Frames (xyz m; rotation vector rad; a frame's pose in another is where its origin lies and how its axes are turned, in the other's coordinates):
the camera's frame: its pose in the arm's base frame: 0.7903 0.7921 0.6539 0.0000 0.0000 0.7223
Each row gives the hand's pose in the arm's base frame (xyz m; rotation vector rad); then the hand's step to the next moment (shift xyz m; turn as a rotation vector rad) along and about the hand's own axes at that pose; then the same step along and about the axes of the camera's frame.
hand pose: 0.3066 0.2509 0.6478 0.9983 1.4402 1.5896
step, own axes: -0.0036 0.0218 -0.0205 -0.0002 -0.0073 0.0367
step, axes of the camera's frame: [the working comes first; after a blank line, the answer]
step, axes of the arm's base frame: -0.0179 -0.0133 0.0203 0.0338 0.0153 -0.0051

-0.0222 0.0018 0.0203 0.0354 -0.0109 -0.0051
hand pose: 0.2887 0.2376 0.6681 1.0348 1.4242 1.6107
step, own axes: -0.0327 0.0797 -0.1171 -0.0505 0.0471 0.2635
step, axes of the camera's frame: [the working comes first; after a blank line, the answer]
step, axes of the arm's base frame: -0.0952 -0.0854 0.0691 0.2607 0.0538 0.0576

-0.1279 -0.0011 0.0691 0.2312 -0.1320 0.0576
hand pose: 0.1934 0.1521 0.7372 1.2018 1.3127 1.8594
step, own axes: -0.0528 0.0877 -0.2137 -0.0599 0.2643 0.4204
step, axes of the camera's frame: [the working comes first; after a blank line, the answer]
step, axes of the arm's base frame: -0.1637 -0.1670 0.0378 0.4164 0.0342 0.2749

-0.2333 -0.0171 0.0378 0.3351 -0.2496 0.2749
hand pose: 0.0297 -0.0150 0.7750 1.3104 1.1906 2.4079
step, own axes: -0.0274 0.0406 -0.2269 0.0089 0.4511 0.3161
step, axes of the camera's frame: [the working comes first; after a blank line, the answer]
step, axes of the arm's base frame: -0.1474 -0.1698 -0.0575 0.3371 -0.1187 0.4192

-0.2229 -0.0300 -0.0575 0.1745 -0.3119 0.4192
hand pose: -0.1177 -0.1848 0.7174 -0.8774 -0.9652 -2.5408
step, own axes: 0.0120 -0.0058 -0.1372 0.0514 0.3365 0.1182
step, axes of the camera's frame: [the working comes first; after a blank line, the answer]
step, axes of the arm's base frame: -0.0723 -0.0890 -0.0765 0.1650 -0.1701 0.2714

-0.1131 -0.0189 -0.0765 0.0113 -0.2367 0.2714
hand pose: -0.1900 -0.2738 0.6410 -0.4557 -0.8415 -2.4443
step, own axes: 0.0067 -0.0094 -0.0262 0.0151 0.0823 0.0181
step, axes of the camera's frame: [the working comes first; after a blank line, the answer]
step, axes of the arm's base frame: -0.0145 -0.0129 -0.0210 0.0367 -0.0495 0.0594

-0.0194 -0.0001 -0.0210 -0.0051 -0.0614 0.0594
